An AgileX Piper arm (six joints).
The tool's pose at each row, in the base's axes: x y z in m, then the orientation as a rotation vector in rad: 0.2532, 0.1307, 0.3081, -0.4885, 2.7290, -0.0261; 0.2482, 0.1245, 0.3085, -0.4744, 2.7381, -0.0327; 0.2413, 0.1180, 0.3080, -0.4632, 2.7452, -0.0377; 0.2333, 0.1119, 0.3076, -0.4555, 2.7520, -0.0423; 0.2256, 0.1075, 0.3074, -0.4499, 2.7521, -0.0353; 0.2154, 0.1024, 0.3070, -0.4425, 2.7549, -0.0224; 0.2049, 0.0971, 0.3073, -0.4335, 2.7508, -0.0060; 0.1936, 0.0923, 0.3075, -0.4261, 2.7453, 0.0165; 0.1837, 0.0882, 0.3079, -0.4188, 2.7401, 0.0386; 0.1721, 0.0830, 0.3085, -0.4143, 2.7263, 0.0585; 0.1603, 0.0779, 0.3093, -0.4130, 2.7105, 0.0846; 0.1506, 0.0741, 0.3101, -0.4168, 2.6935, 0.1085; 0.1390, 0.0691, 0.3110, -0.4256, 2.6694, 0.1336
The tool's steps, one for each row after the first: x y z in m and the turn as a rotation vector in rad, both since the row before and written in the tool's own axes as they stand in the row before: 0.0063, -0.0042, -0.0024, 0.0053, 0.0077, 0.0099; 0.0084, -0.0039, -0.0022, 0.0040, 0.0060, 0.0078; 0.0092, -0.0032, -0.0026, 0.0033, 0.0062, 0.0054; 0.0083, -0.0018, -0.0026, -0.0040, -0.0015, 0.0047; 0.0108, -0.0017, -0.0033, -0.0082, 0.0002, 0.0070; 0.0109, -0.0019, -0.0041, -0.0094, -0.0071, 0.0078; 0.0114, -0.0012, -0.0043, -0.0137, -0.0088, 0.0073; 0.0099, -0.0010, -0.0041, -0.0135, -0.0083, 0.0073; 0.0116, -0.0016, -0.0051, -0.0115, -0.0160, 0.0041; 0.0115, -0.0014, -0.0055, -0.0162, -0.0178, 0.0025; 0.0092, -0.0007, -0.0048, -0.0155, -0.0179, -0.0015; 0.0111, -0.0012, -0.0060, -0.0167, -0.0240, -0.0057
